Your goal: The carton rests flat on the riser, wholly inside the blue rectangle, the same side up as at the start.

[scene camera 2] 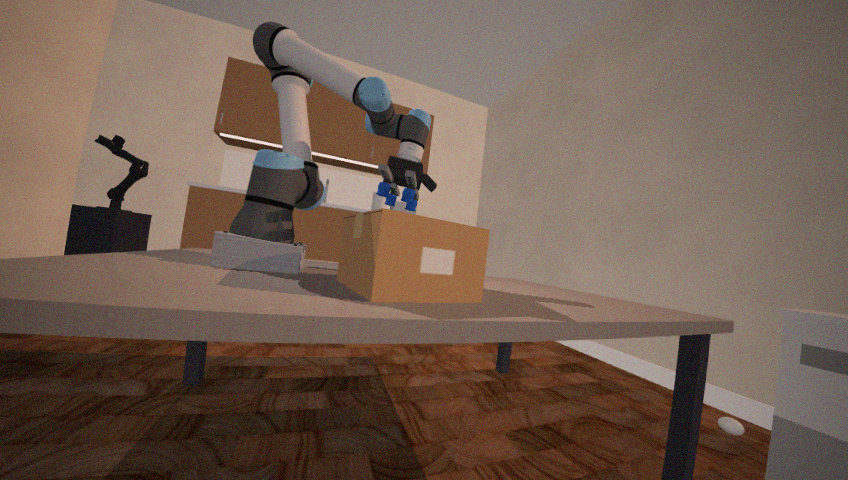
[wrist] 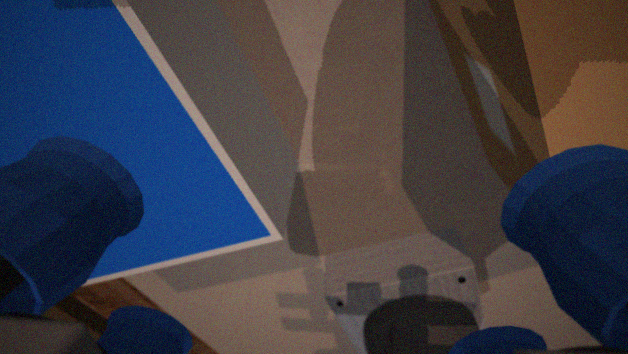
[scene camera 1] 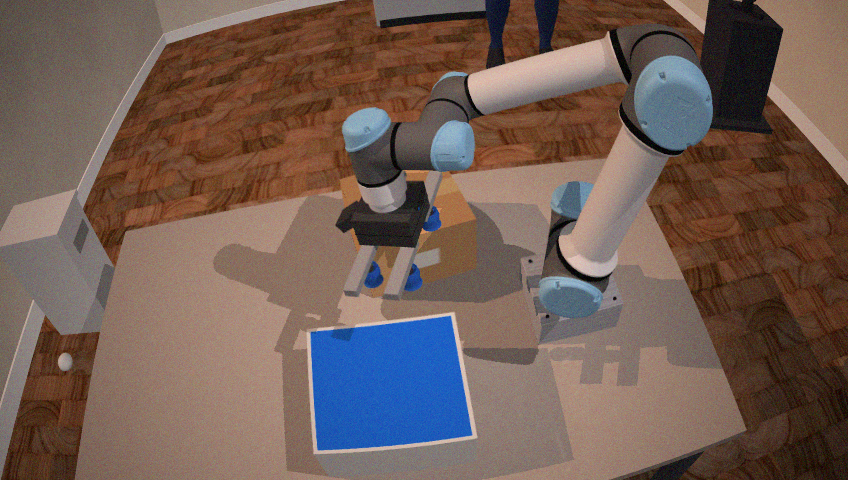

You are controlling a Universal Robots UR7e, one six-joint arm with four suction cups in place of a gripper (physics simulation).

My suction head (wrist: 72,199) holds nothing. The cup is 28 cm from the middle of a riser with blue rectangle (scene camera 1: 395,392). A brown carton (scene camera 2: 386,256) rests on the table.
The brown carton shows as well in the wrist view (wrist: 536,85) and in scene camera 1 (scene camera 1: 452,249). The riser with blue rectangle is seen too in the wrist view (wrist: 172,98). Scene camera 2 does not show the riser with blue rectangle, which is hidden by the brown carton.
